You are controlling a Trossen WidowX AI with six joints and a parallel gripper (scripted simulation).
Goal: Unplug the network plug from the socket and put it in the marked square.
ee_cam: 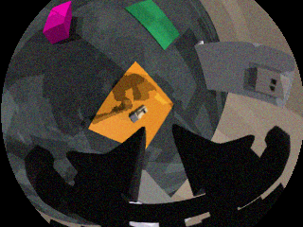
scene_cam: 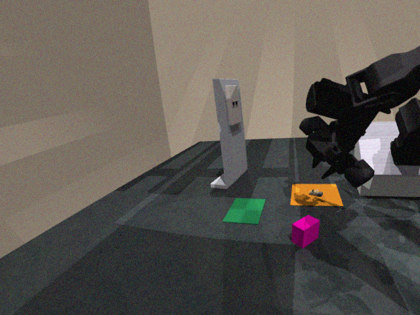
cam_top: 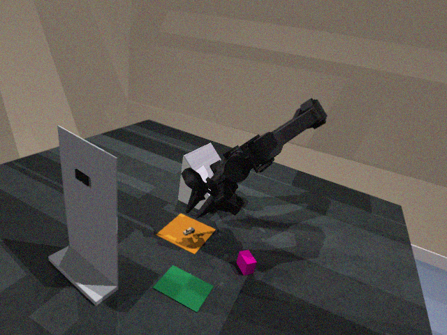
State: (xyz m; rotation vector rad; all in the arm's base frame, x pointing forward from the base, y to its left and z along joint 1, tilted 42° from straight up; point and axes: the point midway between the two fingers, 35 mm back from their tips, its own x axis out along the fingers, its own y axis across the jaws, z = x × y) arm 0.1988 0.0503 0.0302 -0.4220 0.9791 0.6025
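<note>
Right now the network plug is 50 mm below my gripper tip. Also, from my gripper tip: upright panel 250 mm ahead, 90 mm to the right, 80 mm above; orange square 10 mm ahead, 60 mm below.
</note>
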